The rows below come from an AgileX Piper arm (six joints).
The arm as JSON. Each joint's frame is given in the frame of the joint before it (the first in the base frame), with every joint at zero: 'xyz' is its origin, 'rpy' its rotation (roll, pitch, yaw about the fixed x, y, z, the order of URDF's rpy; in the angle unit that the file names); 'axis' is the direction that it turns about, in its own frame. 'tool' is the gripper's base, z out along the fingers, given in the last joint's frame.
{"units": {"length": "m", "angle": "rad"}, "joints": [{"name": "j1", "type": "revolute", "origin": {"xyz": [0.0, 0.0, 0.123], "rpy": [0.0, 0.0, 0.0]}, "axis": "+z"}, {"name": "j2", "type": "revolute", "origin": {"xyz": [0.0, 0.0, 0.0], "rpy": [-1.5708, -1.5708, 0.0]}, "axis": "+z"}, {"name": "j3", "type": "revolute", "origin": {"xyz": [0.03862, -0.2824, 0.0], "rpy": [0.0, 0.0, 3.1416]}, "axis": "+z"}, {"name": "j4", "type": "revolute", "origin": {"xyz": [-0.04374, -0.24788, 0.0], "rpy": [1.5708, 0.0, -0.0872]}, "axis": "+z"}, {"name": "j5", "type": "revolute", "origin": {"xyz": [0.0, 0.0, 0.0], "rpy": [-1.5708, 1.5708, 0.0]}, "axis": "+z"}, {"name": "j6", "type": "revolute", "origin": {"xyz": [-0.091, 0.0, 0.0], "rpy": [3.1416, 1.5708, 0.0]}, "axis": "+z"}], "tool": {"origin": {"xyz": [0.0, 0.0, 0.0], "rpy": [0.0, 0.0, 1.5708]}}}
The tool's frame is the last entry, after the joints.
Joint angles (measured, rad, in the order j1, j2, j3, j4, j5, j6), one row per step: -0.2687 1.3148 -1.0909 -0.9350 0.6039 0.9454; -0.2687 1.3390 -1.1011 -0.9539 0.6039 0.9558; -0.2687 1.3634 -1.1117 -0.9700 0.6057 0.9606; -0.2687 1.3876 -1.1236 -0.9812 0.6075 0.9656; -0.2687 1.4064 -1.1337 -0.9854 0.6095 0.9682; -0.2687 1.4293 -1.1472 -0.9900 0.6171 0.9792; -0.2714 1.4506 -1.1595 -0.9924 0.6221 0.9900; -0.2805 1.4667 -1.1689 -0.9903 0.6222 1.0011; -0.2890 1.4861 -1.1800 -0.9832 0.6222 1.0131; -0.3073 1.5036 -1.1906 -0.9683 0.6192 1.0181; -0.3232 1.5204 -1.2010 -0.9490 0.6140 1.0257; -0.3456 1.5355 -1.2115 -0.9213 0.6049 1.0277; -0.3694 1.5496 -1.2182 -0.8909 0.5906 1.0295; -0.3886 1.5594 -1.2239 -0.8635 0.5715 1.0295
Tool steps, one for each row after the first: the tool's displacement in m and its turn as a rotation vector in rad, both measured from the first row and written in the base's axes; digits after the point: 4 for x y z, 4 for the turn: 0.0058 -0.0022 -0.0030 -0.0079 0.0117 -0.0019; 0.0116 -0.0044 -0.0062 -0.0166 0.0272 -0.0030; 0.0173 -0.0064 -0.0093 -0.0209 0.0397 -0.0048; 0.0218 -0.0079 -0.0118 -0.0210 0.0487 -0.0068; 0.0269 -0.0100 -0.0147 -0.0162 0.0562 -0.0171; 0.0314 -0.0125 -0.0176 -0.0096 0.0613 -0.0283; 0.0342 -0.0163 -0.0199 0.0010 0.0600 -0.0429; 0.0377 -0.0200 -0.0231 0.0172 0.0583 -0.0583; 0.0396 -0.0263 -0.0261 0.0366 0.0559 -0.0794; 0.0418 -0.0317 -0.0291 0.0614 0.0485 -0.0986; 0.0428 -0.0386 -0.0318 0.0903 0.0377 -0.1203; 0.0433 -0.0456 -0.0353 0.1221 0.0248 -0.1402; 0.0440 -0.0510 -0.0373 0.1486 0.0072 -0.1503
